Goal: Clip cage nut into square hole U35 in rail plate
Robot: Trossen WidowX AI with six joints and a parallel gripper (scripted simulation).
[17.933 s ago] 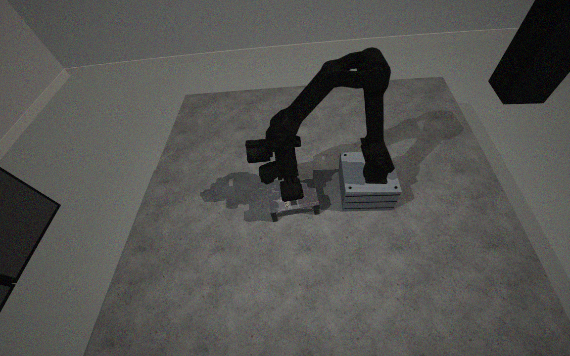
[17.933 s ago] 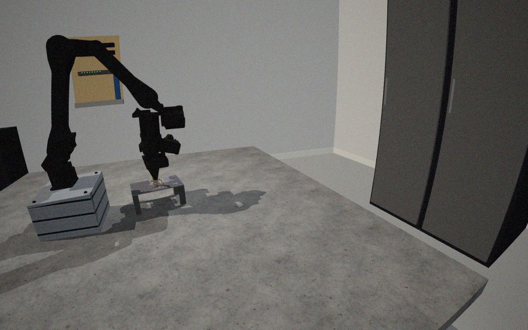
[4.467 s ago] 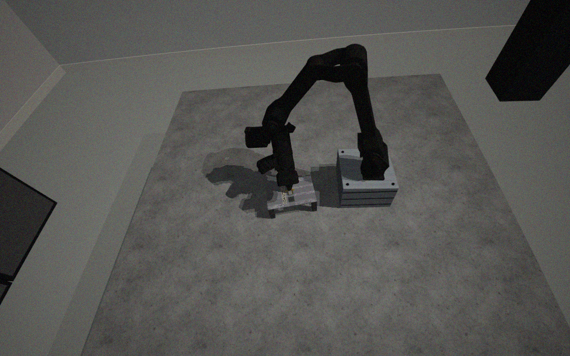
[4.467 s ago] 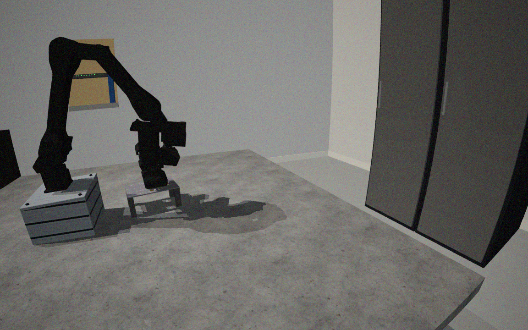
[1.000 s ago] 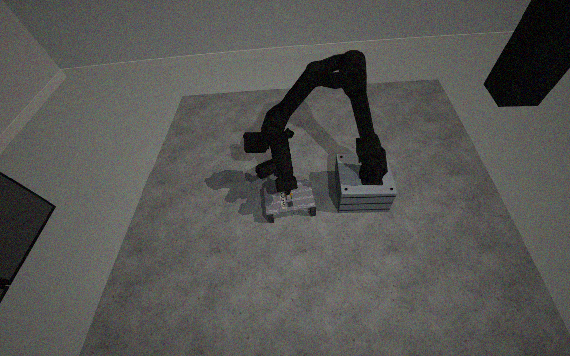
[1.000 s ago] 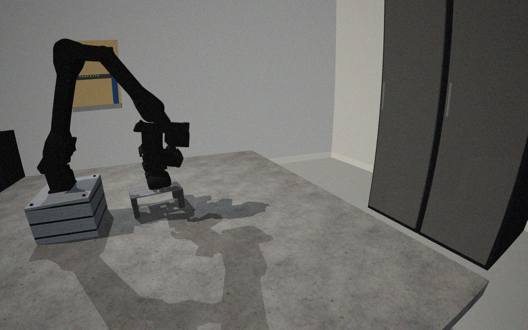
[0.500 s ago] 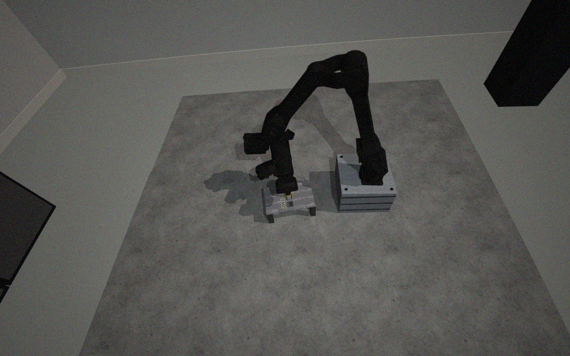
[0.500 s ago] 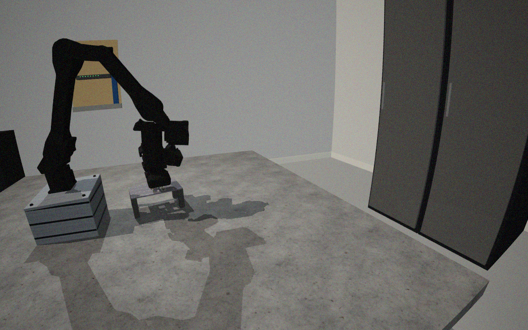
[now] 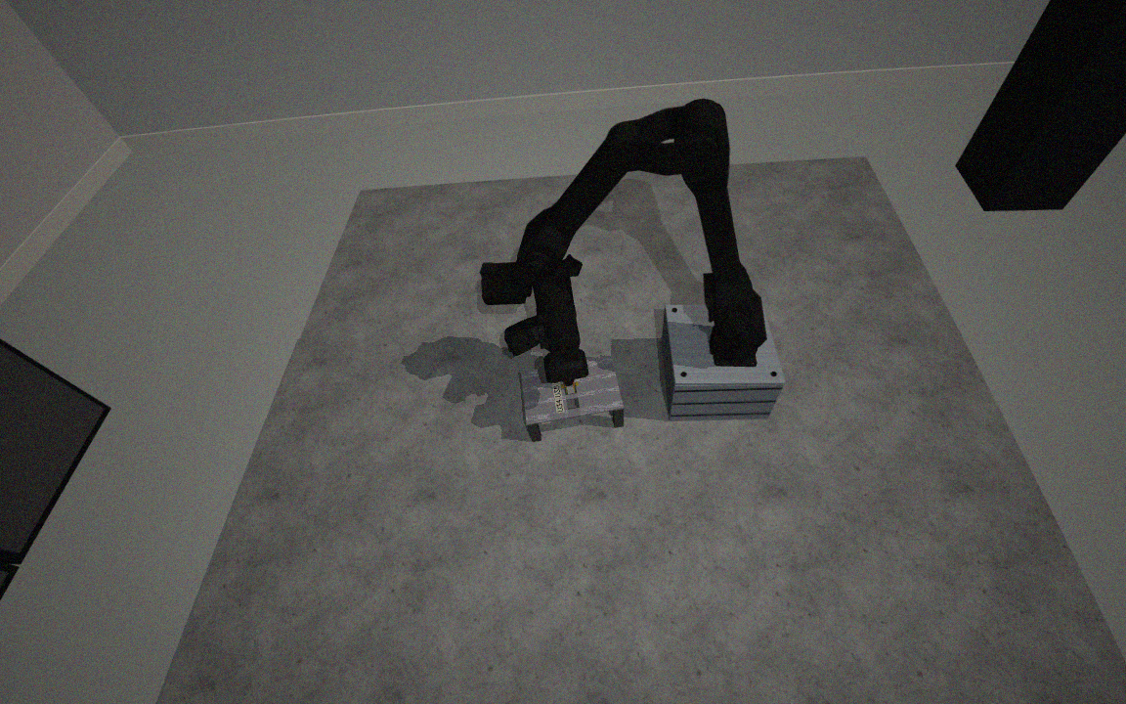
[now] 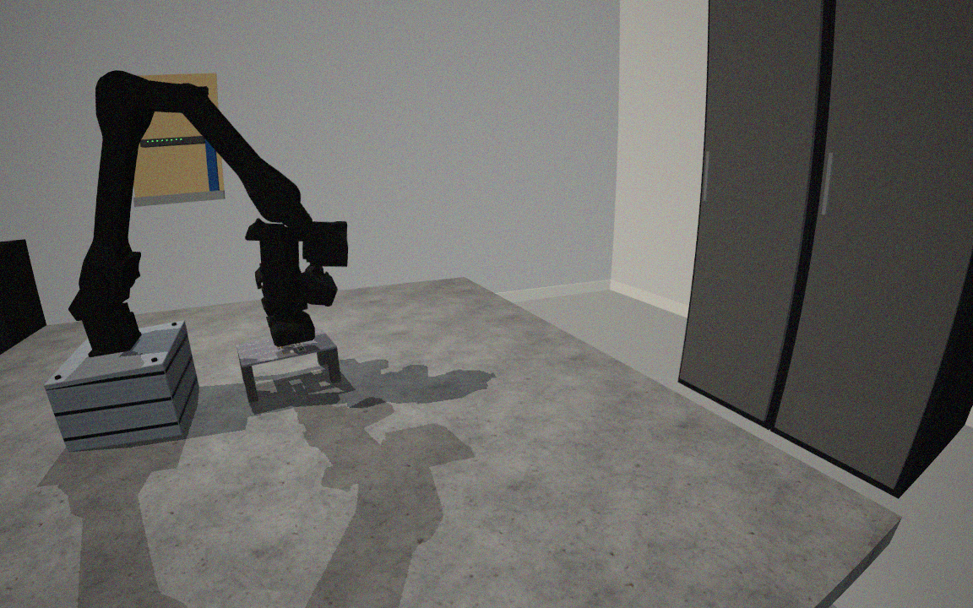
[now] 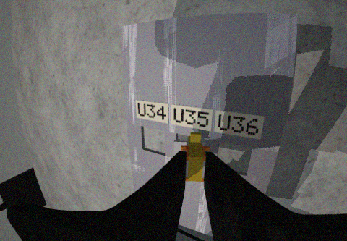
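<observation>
My gripper tip is now 1 cm above the cage nut. From my gripper tip the other things lie so: label (2 cm ahead, 1 cm to the left, 1 cm below).
</observation>
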